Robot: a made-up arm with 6 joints.
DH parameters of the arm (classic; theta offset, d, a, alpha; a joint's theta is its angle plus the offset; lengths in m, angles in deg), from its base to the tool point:
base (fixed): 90 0.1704 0 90
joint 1: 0 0.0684 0.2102 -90
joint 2: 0 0.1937 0.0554 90
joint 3: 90 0.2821 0.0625 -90
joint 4: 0 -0.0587 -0.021 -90
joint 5: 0 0.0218 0 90
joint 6: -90 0.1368 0.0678 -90
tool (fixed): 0 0.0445 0 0
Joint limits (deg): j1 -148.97..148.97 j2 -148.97..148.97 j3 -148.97..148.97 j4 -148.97..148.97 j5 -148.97..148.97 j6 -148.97..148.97
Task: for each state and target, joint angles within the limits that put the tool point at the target. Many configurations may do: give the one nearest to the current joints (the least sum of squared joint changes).
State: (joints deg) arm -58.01 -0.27 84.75 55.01 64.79 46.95
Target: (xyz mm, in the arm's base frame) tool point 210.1 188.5 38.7
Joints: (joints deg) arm -91.24 -10.75 103.47 62.76 46.50 54.19
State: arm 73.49 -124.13 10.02 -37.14 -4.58 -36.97
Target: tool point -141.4 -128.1 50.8
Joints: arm 121.55 -127.06 22.75 -25.67 -3.07 -35.23
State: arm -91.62 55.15 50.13 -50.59 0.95 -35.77
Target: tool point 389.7 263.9 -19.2
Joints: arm -65.19 15.62 43.95 -45.28 9.97 -29.89
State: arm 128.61 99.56 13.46 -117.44 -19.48 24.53
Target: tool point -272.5 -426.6 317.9
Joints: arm 131.81 148.38 8.62 -106.16 26.43 40.07
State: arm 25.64 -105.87 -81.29 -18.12 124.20 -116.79
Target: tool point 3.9 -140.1 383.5
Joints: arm -10.06 -141.17 -80.44 -10.71 114.63 -119.19
